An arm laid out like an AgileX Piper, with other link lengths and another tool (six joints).
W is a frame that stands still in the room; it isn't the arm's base.
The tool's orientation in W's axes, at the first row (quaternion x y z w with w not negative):
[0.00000 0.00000 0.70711 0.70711]
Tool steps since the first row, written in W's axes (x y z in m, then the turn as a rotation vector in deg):
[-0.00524 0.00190 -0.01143 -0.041 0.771 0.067]
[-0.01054 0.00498 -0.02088 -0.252 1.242 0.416]
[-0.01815 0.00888 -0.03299 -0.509 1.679 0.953]
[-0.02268 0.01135 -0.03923 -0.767 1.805 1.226]
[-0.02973 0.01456 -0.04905 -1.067 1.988 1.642]
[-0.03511 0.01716 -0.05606 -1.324 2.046 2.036]
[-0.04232 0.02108 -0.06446 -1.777 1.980 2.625]
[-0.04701 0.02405 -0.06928 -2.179 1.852 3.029]
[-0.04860 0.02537 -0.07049 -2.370 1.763 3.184]
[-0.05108 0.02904 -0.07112 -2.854 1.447 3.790]
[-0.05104 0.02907 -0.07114 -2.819 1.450 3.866]
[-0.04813 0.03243 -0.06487 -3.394 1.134 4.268]
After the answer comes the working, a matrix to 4 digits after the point.
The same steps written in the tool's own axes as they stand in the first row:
[0.00190 0.00524 -0.01143 0.771 0.041 0.067]
[0.00498 0.01054 -0.02088 1.242 0.252 0.416]
[0.00888 0.01815 -0.03299 1.679 0.509 0.953]
[0.01135 0.02268 -0.03923 1.805 0.767 1.226]
[0.01456 0.02973 -0.04905 1.988 1.067 1.642]
[0.01716 0.03511 -0.05606 2.046 1.324 2.036]
[0.02108 0.04232 -0.06446 1.980 1.777 2.625]
[0.02405 0.04701 -0.06928 1.852 2.179 3.029]
[0.02537 0.04860 -0.07049 1.763 2.370 3.184]
[0.02904 0.05108 -0.07112 1.447 2.854 3.790]
[0.02907 0.05104 -0.07114 1.450 2.819 3.866]
[0.03243 0.04813 -0.06487 1.134 3.394 4.268]

The tool's axes in the first row as the columns of a matrix, in W's axes (rounded; the answer above uses it unrounded):
[0.0000 -1.0000 0.0000]
[1.0000 0.0000 0.0000]
[0.0000 0.0000 1.0000]

